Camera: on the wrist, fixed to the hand. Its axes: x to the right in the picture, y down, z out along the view.
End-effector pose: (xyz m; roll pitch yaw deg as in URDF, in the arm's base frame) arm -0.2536 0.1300 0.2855 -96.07 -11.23 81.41
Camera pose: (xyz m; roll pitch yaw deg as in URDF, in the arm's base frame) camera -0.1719 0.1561 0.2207 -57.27 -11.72 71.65
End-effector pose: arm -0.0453 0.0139 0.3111 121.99 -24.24 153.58
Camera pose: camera -0.0350 -0.0099 0.4154 154.74 -29.35 162.66
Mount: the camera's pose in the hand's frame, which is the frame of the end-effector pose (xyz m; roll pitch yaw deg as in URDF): 0.0247 0.0787 -0.0689 36.89 9.57 0.37
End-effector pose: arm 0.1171 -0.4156 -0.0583 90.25 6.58 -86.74
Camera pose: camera 0.1875 -0.4452 0.0173 128.17 6.08 -77.12
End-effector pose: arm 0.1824 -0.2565 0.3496 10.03 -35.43 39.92
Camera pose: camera 0.1645 -0.1548 0.3198 45.74 -26.05 42.17
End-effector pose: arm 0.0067 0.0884 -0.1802 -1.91 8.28 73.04
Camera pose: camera -0.0622 0.1242 -0.2545 34.96 17.86 73.09
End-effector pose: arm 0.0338 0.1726 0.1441 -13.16 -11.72 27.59
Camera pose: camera 0.0423 0.2458 0.0659 23.92 -2.31 25.77
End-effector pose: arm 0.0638 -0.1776 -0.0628 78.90 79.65 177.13
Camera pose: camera -0.0076 -0.2569 -0.0756 162.17 77.07 -135.60
